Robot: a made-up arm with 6 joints. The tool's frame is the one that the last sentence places.
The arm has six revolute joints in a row. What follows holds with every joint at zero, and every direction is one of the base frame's. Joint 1 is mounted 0.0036 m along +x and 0.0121 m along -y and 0.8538 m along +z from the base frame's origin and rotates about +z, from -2.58 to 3.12 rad. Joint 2 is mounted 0.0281 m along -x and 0.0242 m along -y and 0.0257 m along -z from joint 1 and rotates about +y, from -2.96 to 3.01 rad. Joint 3 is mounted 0.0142 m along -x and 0.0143 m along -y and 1.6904 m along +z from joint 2 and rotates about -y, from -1.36 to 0.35 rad. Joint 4 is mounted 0.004 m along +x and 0.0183 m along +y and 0.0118 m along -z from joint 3 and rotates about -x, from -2.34 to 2.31 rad. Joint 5 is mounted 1.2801 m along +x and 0.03 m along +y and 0.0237 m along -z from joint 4 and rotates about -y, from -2.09 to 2.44 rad. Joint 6 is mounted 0.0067 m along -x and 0.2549 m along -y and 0.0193 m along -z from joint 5 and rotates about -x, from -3.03 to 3.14 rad. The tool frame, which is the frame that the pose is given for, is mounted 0.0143 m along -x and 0.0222 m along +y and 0.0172 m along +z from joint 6; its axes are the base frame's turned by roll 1.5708, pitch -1.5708 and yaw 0 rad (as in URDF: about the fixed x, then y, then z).
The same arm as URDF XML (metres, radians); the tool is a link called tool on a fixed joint. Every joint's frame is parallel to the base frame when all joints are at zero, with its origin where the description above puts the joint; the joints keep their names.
<robot name="arm">
<joint name="joint 1" type="revolute"><parent link="base_link"/><child link="link1"/><origin xyz="0.0036 -0.0121 0.8538"/><axis xyz="0 0 1"/><limit lower="-2.58" upper="3.12"/></joint>
<joint name="joint 2" type="revolute"><parent link="link1"/><child link="link2"/><origin xyz="-0.0281 -0.0242 -0.0257"/><axis xyz="0 1 0"/><limit lower="-2.96" upper="3.01"/></joint>
<joint name="joint 3" type="revolute"><parent link="link2"/><child link="link3"/><origin xyz="-0.0142 -0.0143 1.6904"/><axis xyz="0 -1 0"/><limit lower="-1.36" upper="0.35"/></joint>
<joint name="joint 4" type="revolute"><parent link="link3"/><child link="link4"/><origin xyz="0.004 0.0183 -0.0118"/><axis xyz="-1 0 0"/><limit lower="-2.34" upper="2.31"/></joint>
<joint name="joint 5" type="revolute"><parent link="link4"/><child link="link5"/><origin xyz="1.2801 0.03 -0.0237"/><axis xyz="0 -1 0"/><limit lower="-2.09" upper="2.44"/></joint>
<joint name="joint 6" type="revolute"><parent link="link5"/><child link="link6"/><origin xyz="-0.0067 -0.2549 -0.0193"/><axis xyz="-1 0 0"/><limit lower="-3.03" upper="3.14"/></joint>
<joint name="tool_joint" type="fixed"><parent link="link6"/><child link="tool"/><origin xyz="-0.0143 0.0222 0.0172" rpy="1.5708 -1.5708 0"/></joint>
<link name="base_link"/>
<link name="link1"/>
<link name="link2"/>
<link name="link3"/>
<link name="link4"/>
<link name="link5"/>
<link name="link6"/>
<link name="tool"/>
</robot>

